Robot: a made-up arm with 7 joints.
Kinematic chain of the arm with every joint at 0, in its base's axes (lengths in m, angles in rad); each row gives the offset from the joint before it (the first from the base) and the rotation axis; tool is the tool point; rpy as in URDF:
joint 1: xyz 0 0 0.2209 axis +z
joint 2: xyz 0 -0.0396 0.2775 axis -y
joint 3: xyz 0 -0.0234 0.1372 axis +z
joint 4: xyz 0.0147 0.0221 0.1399 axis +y
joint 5: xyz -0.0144 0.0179 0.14 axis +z
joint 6: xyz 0 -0.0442 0.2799 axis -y
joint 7: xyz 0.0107 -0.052 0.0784 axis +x
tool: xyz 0 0 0 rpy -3.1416 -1.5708 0
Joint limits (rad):
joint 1: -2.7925..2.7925
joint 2: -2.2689..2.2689
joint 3: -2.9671..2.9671
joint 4: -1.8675..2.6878
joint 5: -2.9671..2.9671
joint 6: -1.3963..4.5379
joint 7: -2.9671..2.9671
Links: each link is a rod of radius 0.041 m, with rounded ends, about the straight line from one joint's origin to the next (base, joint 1, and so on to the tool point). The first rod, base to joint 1, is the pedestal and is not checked.
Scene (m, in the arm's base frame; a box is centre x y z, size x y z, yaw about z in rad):
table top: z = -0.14
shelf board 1: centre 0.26 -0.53 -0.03 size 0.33 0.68 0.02 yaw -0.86
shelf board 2: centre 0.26 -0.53 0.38 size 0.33 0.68 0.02 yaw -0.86
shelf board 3: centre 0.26 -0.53 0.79 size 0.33 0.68 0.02 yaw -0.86
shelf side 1: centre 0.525 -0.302 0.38 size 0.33 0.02 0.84 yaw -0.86
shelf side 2: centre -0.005 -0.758 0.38 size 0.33 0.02 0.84 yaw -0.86
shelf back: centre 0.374 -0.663 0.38 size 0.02 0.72 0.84 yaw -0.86
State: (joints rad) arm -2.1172 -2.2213 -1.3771 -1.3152 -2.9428 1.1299 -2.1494
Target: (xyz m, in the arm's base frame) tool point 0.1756 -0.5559 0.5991
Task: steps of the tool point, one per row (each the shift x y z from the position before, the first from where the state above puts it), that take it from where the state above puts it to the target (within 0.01 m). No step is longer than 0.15 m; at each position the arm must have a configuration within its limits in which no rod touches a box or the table.
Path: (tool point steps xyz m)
1: -0.0466 0.0341 0.0177
2: -0.0479 0.0547 -0.0036
3: -0.0457 0.0741 -0.0141
4: 0.0137 -0.0542 0.0940
5: 0.0021 -0.0317 0.1038
6: -0.0100 -0.0077 0.1070
7: -0.0219 0.0168 0.1031
8: 0.0350 -0.0753 0.0033
9: 0.0546 -0.0639 -0.0005
10: 0.0712 -0.0476 -0.0028

